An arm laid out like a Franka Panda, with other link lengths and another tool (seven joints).
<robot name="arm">
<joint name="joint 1" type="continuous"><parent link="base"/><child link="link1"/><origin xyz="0 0 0.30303" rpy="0 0 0"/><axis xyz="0 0 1"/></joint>
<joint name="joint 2" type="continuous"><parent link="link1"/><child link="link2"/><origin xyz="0 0 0" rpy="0 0 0"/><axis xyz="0 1 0"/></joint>
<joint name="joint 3" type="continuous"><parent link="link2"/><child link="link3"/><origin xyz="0 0 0.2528" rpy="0 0 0"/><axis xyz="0 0 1"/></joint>
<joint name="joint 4" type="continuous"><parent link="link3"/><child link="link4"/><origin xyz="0.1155 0 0" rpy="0 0 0"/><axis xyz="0 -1 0"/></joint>
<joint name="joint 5" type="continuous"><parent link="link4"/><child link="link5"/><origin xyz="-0.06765 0 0.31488" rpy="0 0 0"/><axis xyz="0 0 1"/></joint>
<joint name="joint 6" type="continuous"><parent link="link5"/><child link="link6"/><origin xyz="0 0 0" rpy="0 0 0"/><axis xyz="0 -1 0"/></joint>
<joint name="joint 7" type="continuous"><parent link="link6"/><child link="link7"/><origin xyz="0.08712 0 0" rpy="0 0 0"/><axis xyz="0 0 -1"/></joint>
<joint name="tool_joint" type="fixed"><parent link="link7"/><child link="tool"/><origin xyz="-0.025 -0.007 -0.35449" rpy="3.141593 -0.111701 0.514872"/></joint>
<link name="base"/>
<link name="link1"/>
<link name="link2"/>
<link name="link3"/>
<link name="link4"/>
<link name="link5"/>
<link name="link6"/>
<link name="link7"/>
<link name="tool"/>
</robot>
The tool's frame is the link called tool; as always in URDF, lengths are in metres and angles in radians. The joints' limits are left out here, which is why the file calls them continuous.
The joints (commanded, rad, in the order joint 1, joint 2, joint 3, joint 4, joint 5, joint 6, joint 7), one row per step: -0.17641, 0.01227, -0.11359, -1.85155, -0.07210, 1.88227, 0.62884; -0.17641, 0.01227, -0.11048, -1.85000, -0.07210, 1.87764, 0.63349; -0.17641, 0.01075, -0.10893, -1.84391, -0.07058, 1.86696, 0.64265; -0.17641, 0.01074, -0.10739, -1.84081, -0.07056, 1.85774, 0.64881; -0.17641, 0.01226, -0.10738, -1.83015, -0.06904, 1.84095, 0.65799; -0.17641, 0.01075, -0.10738, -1.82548, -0.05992, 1.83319, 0.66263; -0.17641, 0.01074, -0.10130, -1.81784, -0.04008, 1.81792, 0.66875; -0.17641, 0.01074, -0.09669, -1.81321, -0.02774, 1.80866, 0.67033; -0.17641, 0.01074, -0.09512, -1.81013, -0.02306, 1.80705, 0.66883; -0.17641, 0.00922, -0.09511, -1.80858, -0.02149, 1.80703, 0.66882; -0.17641, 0.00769, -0.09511, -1.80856, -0.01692, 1.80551, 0.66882; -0.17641, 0.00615, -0.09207, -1.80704, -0.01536, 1.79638, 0.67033
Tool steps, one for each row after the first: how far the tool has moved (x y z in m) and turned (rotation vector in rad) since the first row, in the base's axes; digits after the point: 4 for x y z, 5 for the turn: -0.0005, 0.0019, 0.0003, 0.00080, 0.00263, -0.00185; -0.0012, 0.0035, 0.0027, 0.00299, 0.00450, -0.01060; -0.0029, 0.0049, 0.0032, 0.00449, 0.00996, -0.01585; -0.0047, 0.0060, 0.0055, 0.00741, 0.01637, -0.02655; -0.0047, 0.0091, 0.0074, 0.01631, 0.01522, -0.03401; -0.0044, 0.0190, 0.0093, 0.03659, 0.01727, -0.03977; -0.0042, 0.0255, 0.0105, 0.04925, 0.01868, -0.04008; -0.0031, 0.0276, 0.0116, 0.05330, 0.01620, -0.03812; -0.0022, 0.0279, 0.0129, 0.05415, 0.01283, -0.03838; -0.0021, 0.0295, 0.0136, 0.05858, 0.01163, -0.03947; -0.0040, 0.0321, 0.0144, 0.06164, 0.01712, -0.03860
